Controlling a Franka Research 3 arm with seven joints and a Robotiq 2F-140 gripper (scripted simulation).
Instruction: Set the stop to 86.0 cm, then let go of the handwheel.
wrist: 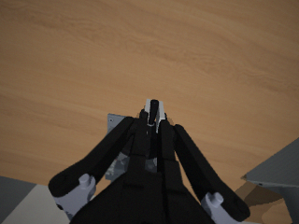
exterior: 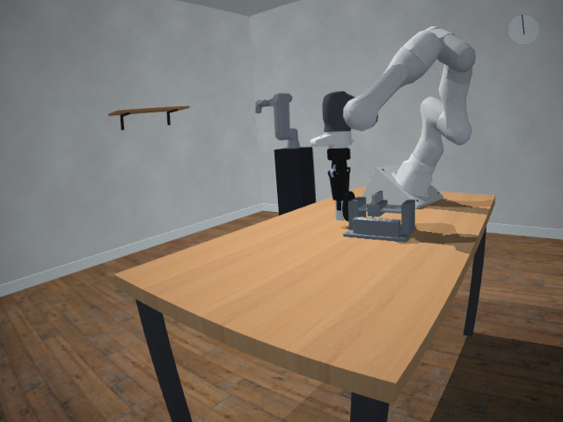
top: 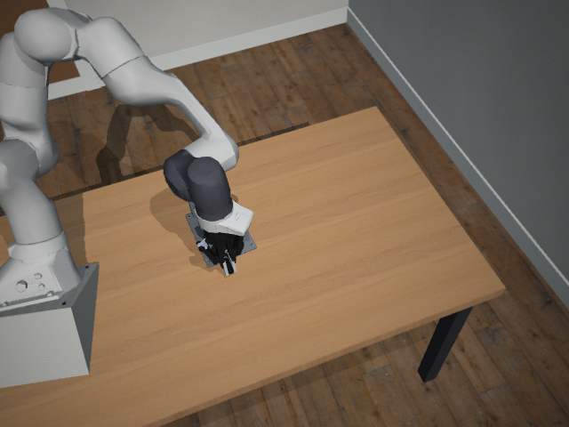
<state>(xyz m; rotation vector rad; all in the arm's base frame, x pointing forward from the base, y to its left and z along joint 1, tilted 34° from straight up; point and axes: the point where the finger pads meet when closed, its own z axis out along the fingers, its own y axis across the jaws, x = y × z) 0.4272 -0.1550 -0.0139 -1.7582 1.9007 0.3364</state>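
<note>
The sliding stop block is 13 cm to the left of my hand, 3 cm ahead of it and 3 cm above it. From my hand the other things lie so: black handwheel 2 cm to the left, 1 cm below.
</note>
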